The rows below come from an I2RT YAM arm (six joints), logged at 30 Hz.
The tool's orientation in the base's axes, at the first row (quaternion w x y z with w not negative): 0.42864, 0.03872, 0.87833, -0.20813
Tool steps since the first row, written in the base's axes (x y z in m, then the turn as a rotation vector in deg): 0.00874, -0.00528, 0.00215, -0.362, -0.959, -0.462; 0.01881, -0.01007, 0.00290, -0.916, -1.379, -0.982; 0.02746, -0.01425, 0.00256, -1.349, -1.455, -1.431; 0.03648, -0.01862, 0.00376, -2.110, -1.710, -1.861; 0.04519, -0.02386, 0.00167, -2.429, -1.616, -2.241; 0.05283, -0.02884, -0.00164, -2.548, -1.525, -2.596; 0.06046, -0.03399, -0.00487, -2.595, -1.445, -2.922; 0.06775, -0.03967, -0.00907, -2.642, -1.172, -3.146
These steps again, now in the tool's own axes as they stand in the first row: -0.00657, -0.00337, 0.00737, 0.689, -0.809, 0.368; -0.01296, -0.00550, 0.01629, 1.484, -1.155, 0.411; -0.01768, -0.00706, 0.02452, 2.110, -1.181, 0.367; -0.02380, -0.00921, 0.03225, 2.948, -1.458, 0.143; -0.02710, -0.01114, 0.04190, 3.431, -1.325, 0.078; -0.02881, -0.01269, 0.05132, 3.769, -1.153, 0.148; -0.03056, -0.01442, 0.06076, 4.040, -0.984, 0.259; -0.03130, -0.01640, 0.07069, 4.212, -0.672, 0.238
